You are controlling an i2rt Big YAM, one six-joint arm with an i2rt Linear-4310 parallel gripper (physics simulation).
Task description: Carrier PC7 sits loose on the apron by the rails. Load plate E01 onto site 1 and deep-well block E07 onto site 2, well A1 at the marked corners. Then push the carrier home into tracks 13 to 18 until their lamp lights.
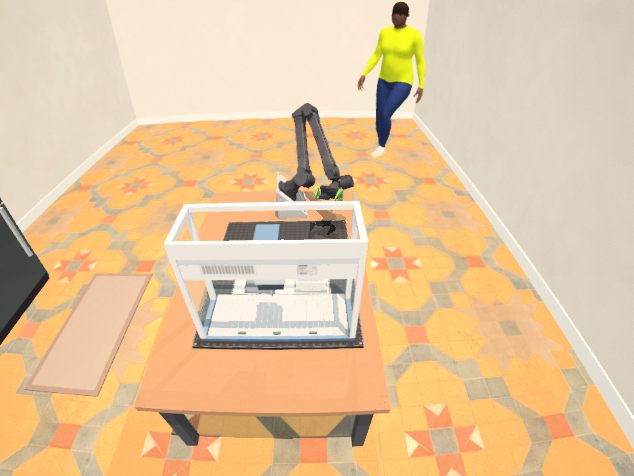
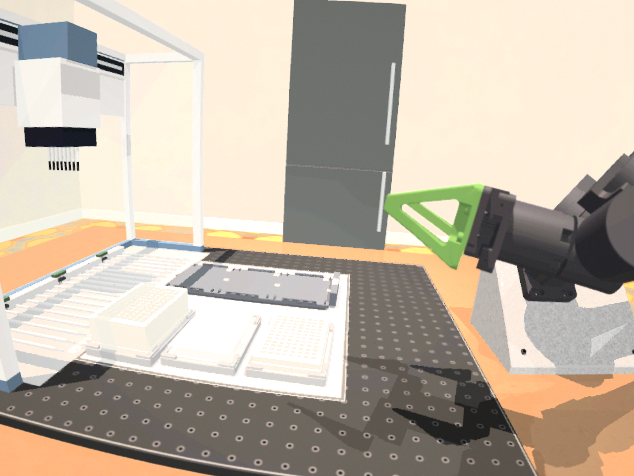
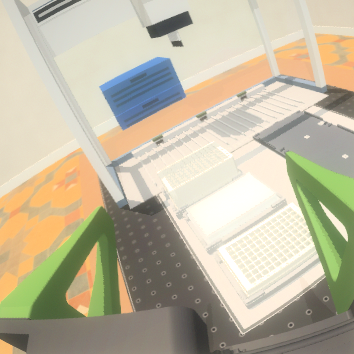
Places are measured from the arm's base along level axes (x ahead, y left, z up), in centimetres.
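Pixels of known places: gripper, fingertip midpoint: (image 1: 324, 199) (image 2: 397, 199) (image 3: 193, 188); arm's base, link origin: (image 1: 286, 191).
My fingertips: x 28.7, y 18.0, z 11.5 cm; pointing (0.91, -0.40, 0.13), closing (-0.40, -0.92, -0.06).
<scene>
Ahead of a thing's pixels: the offset from my fingertips to its top centre. Level surfaces: height alone.
The grey carrier {dy -29.9, dx +19.8, dz -20.0 cm} (image 2: 256, 284) (image 3: 325, 137) lies flat and empty on the white apron (image 2: 341, 348), beside three pale pieces of labware in holders. A tall block with a gridded top {dy -9.0, dx +31.8, dz -17.7 cm} (image 2: 140, 317) (image 3: 200, 172) stands nearest the rails. A flat, smooth-looking plate {dy -9.1, dx +21.1, dz -20.4 cm} (image 2: 209, 335) (image 3: 235, 207) is in the middle. A piece with square wells {dy -8.6, dx +9.9, dz -20.4 cm} (image 2: 291, 340) (image 3: 270, 247) is farthest from the rails. Labels and A1 marks are too small to read. My gripper (image 1: 328, 196) (image 2: 390, 202) (image 3: 193, 188) is open and empty, raised beyond the apron's robot-side edge.
The ribbed track deck {dz -22.9 cm} (image 2: 56, 307) (image 3: 225, 120) lies inside the white frame (image 2: 198, 153) (image 1: 266, 251). A pipetting head {dy -23.4, dx +53.9, dz +17.1 cm} (image 2: 58, 92) hangs over it. A black perforated board {dz -23.0 cm} (image 2: 389, 327) surrounds the apron. A blue drawer unit (image 3: 143, 93) shows behind the deck. A person (image 1: 402, 56) stands at the back.
</scene>
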